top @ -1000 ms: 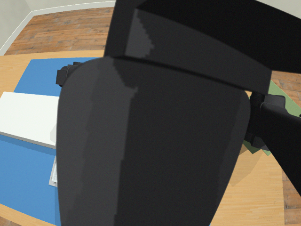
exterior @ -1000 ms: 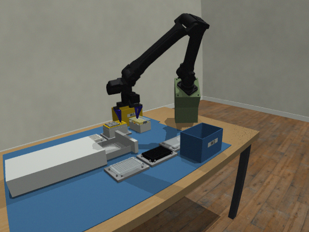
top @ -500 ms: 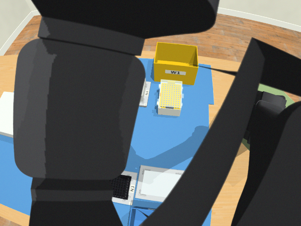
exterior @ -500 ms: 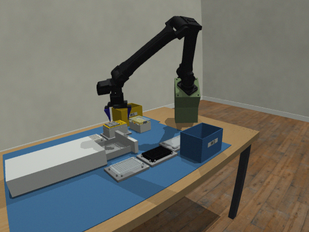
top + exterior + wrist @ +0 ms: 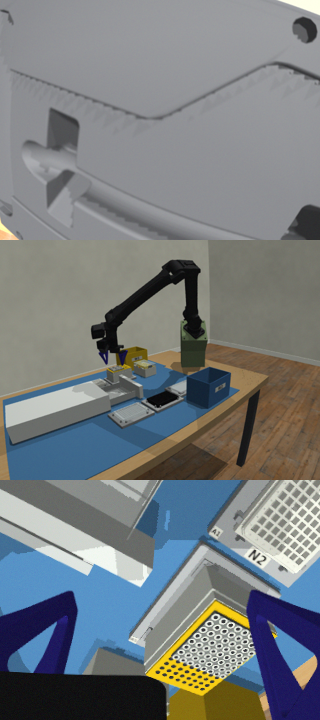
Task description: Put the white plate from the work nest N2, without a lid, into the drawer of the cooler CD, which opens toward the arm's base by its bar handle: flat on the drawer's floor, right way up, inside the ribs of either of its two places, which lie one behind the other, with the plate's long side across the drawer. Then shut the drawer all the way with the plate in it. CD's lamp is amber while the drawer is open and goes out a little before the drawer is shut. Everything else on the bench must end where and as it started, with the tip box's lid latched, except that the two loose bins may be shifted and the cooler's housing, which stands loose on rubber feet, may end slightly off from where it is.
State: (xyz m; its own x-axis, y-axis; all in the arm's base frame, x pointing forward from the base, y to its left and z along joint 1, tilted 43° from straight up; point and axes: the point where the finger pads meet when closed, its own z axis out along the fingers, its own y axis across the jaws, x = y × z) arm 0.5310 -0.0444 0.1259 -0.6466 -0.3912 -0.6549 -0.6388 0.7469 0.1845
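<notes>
Now: the white plate 120 mm ahead of my hand, 80 mm to the right of it and 120 mm below it. Round my hand: yellow tip box (60 mm behind, 130 mm to the right, 90 mm below); grey nest N2 (120 mm ahead, 80 mm to the right, 140 mm below); drawer (70 mm ahead, 110 mm to the left, 120 mm below).
</notes>
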